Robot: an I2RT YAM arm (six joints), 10 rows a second.
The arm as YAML. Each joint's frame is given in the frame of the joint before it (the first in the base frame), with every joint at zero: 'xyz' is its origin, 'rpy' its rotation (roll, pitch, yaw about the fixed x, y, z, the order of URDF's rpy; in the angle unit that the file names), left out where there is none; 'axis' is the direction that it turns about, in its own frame. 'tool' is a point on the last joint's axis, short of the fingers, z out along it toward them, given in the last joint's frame.
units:
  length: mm
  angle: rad
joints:
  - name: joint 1
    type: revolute
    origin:
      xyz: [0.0, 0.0, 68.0]
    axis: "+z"
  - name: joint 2
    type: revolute
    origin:
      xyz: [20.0, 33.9, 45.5]
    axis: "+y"
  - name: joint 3
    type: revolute
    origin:
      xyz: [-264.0, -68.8, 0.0]
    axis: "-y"
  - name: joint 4
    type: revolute
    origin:
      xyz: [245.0, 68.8, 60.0]
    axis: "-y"
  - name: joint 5
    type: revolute
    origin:
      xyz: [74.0, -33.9, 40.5]
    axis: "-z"
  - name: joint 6
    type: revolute
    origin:
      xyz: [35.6, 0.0, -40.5]
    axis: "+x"
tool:
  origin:
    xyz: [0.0, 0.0, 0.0]
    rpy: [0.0, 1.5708, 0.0]
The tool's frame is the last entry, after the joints.
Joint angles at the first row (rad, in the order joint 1, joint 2, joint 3, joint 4, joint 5, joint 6):
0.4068 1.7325 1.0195 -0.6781 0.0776 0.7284
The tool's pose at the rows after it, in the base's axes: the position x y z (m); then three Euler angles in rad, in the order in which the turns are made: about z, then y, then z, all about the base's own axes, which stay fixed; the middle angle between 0 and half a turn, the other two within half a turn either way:
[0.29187 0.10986 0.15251 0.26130 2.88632 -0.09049]
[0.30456 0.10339 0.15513 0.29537 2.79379 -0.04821]
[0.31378 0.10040 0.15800 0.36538 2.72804 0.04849]
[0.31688 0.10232 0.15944 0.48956 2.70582 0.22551]
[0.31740 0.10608 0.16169 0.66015 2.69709 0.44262]
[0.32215 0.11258 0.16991 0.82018 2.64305 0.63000]
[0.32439 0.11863 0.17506 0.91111 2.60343 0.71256]
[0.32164 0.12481 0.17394 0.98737 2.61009 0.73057]
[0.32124 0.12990 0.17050 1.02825 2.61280 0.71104]
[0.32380 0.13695 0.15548 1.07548 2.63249 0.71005]
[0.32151 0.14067 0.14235 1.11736 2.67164 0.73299]
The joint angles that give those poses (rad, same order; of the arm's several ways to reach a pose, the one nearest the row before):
0.3729 1.7325 1.0187 -0.6277 0.1131 0.7116
0.3416 1.7325 1.0176 -0.5323 0.1299 0.6640
0.3214 1.7325 1.0176 -0.4560 0.1085 0.6163
0.3164 1.7325 1.0180 -0.4221 0.0383 0.5720
0.3168 1.7325 1.0264 -0.4233 -0.0540 0.5465
0.3210 1.7328 1.0538 -0.4133 -0.1459 0.5469
0.3309 1.7328 1.0691 -0.4011 -0.1921 0.5793
0.3508 1.7348 1.0679 -0.4042 -0.1890 0.6559
0.3668 1.7447 1.0645 -0.3878 -0.1711 0.7280
0.3843 1.7927 1.0611 -0.3527 -0.1566 0.7887
0.3973 1.8252 1.0519 -0.3504 -0.1497 0.8158

